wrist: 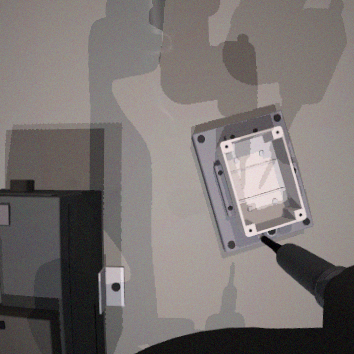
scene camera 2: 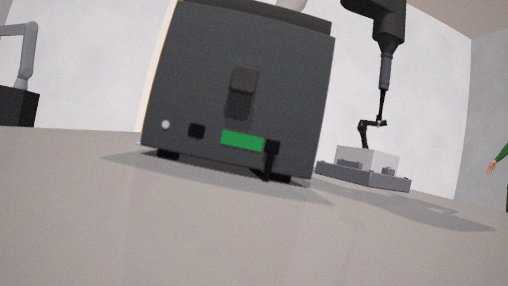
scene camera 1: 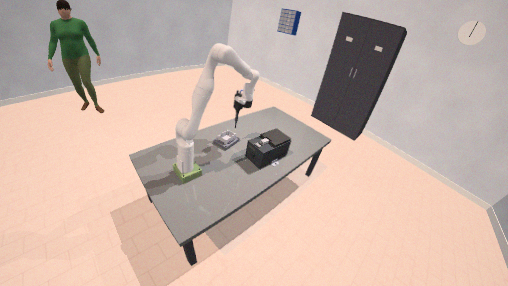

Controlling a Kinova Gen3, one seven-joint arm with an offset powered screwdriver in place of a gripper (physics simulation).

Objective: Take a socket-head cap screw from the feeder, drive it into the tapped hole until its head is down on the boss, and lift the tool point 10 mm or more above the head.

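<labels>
In the wrist view a black screw feeder [wrist: 43, 223] shows a spot, and in scene camera 1 the same spot on the feeder is [scene camera 1: 252, 140].
</labels>
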